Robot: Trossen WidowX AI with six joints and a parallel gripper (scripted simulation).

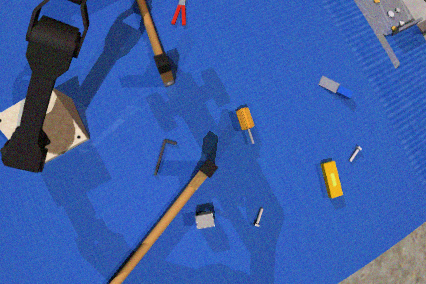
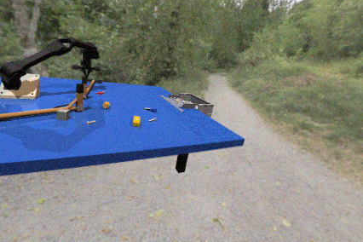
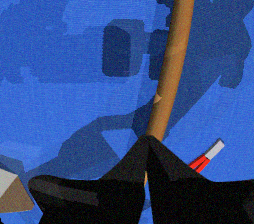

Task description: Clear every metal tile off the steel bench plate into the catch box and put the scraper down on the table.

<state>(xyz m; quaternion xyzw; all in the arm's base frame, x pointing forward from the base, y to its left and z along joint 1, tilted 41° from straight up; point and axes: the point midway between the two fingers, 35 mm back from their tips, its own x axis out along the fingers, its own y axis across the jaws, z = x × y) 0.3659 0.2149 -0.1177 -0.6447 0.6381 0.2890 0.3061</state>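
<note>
Now: the long scraper 30 mm ahead of my gripper tip, 20 mm to the left of it and 20 mm below it. Also, from my gripper tip: black hex key (410 mm to the right, 100 mm behind, 80 mm below); red-handled tool (110 mm ahead, 80 mm to the right, 80 mm below); orange-handled tool (440 mm to the right, 100 mm ahead, 70 mm below).
</note>
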